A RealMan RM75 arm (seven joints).
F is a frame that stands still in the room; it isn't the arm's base.
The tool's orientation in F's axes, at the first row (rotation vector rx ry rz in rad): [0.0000, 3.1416, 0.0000]
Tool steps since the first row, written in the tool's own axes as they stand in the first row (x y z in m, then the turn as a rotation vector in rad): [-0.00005, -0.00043, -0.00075, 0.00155, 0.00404, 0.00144]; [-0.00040, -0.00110, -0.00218, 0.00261, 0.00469, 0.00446]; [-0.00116, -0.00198, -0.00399, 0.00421, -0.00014, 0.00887]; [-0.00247, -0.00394, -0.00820, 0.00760, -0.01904, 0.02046]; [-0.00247, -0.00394, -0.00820, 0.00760, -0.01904, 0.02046]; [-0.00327, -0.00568, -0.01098, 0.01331, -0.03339, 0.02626]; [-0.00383, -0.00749, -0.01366, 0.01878, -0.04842, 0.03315]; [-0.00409, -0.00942, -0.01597, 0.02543, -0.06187, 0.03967]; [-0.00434, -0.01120, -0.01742, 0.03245, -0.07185, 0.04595]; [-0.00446, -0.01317, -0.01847, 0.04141, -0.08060, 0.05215]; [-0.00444, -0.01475, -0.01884, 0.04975, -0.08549, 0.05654]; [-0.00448, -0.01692, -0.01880, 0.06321, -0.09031, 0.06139]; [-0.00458, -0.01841, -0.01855, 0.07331, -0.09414, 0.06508]
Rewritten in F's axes. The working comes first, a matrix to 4 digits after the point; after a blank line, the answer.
The tool's axes in the first row as the columns of a matrix, in F's axes (used below as rounded here):
[-1.0000, 0.0000, 0.0000]
[0.0000, 1.0000, 0.0000]
[0.0000, 0.0000, -1.0000]

[0.00005, -0.00043, 0.00075, -0.00155, 0.00404, -0.00144]; [0.00040, -0.00110, 0.00218, -0.00261, 0.00469, -0.00446]; [0.00116, -0.00198, 0.00399, -0.00421, -0.00014, -0.00887]; [0.00247, -0.00394, 0.00820, -0.00760, -0.01904, -0.02046]; [0.00247, -0.00394, 0.00820, -0.00760, -0.01904, -0.02046]; [0.00327, -0.00568, 0.01098, -0.01331, -0.03339, -0.02626]; [0.00383, -0.00749, 0.01366, -0.01878, -0.04842, -0.03315]; [0.00409, -0.00942, 0.01597, -0.02543, -0.06187, -0.03967]; [0.00434, -0.01120, 0.01742, -0.03245, -0.07185, -0.04595]; [0.00446, -0.01317, 0.01847, -0.04141, -0.08060, -0.05215]; [0.00444, -0.01475, 0.01884, -0.04975, -0.08549, -0.05654]; [0.00448, -0.01692, 0.01880, -0.06321, -0.09031, -0.06139]; [0.00458, -0.01841, 0.01855, -0.07331, -0.09414, -0.06508]
